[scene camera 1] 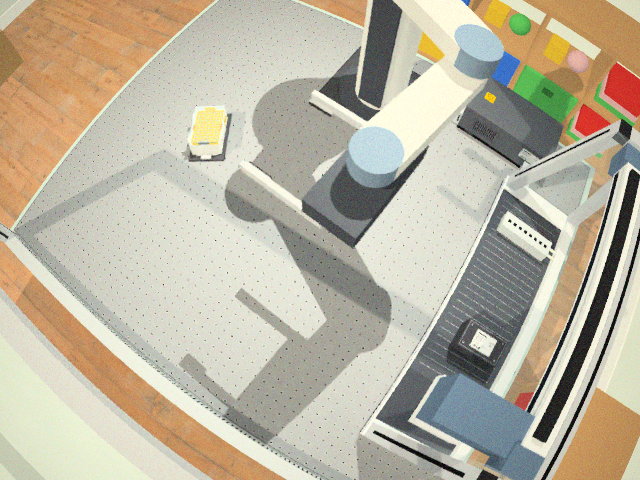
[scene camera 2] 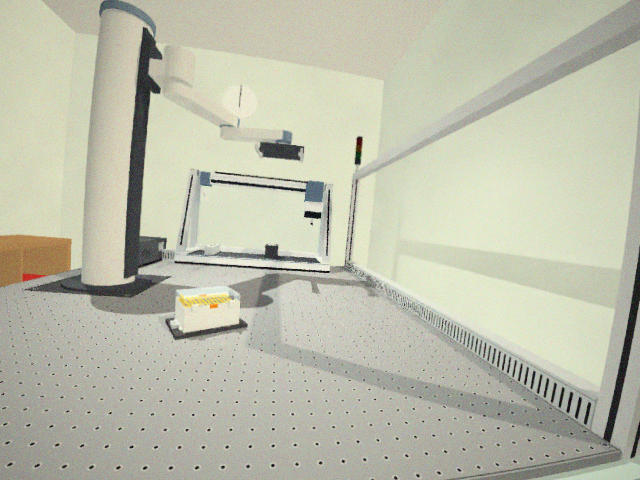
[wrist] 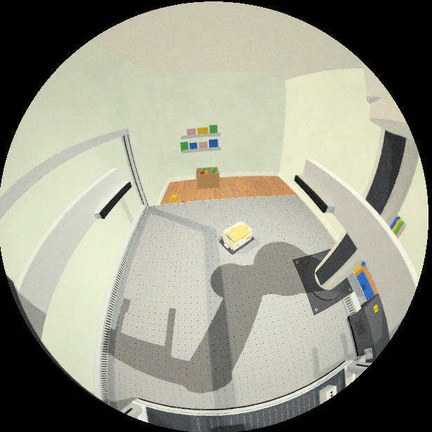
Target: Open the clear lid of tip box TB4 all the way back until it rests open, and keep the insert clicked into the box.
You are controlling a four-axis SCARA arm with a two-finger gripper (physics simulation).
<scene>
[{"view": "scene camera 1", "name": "my gripper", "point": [279,127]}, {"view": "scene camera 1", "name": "clear lid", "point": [207,123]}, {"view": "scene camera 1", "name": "dark grey controller box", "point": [521,124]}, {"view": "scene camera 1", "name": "dark deck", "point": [445,315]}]
</scene>
